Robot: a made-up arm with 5 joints.
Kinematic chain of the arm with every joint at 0, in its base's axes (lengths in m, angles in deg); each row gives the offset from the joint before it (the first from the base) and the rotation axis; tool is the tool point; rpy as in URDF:
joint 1: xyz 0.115 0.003 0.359 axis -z
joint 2: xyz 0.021 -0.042 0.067 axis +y
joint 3: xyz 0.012 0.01 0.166 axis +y
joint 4: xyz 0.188 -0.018 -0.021 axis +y
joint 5: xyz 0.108 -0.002 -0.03 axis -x
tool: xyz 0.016 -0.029 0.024 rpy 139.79 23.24 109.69
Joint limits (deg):
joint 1: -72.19..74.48
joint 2: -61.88..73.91
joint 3: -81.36..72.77
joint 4: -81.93..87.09
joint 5: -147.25..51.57
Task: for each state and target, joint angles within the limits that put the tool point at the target. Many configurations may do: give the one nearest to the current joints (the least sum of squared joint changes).
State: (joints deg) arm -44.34 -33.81 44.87 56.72 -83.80
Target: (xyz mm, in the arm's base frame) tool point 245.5 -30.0 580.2
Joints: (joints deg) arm -21.93 -61.88 4.67 69.67 -83.03
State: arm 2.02 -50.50 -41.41 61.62 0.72
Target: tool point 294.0 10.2 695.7
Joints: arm -28.62 -37.55 -23.49 70.03 3.62
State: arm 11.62 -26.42 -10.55 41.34 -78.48
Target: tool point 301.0 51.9 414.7
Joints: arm -37.80 -16.01 20.83 57.62 -91.23
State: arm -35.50 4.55 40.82 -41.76 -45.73
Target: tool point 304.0 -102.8 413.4
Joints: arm 5.13 -21.86 72.77 -54.90 -25.24
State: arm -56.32 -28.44 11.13 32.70 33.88
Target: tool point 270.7 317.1 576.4
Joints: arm -72.19 0.69 -8.52 20.74 50.13
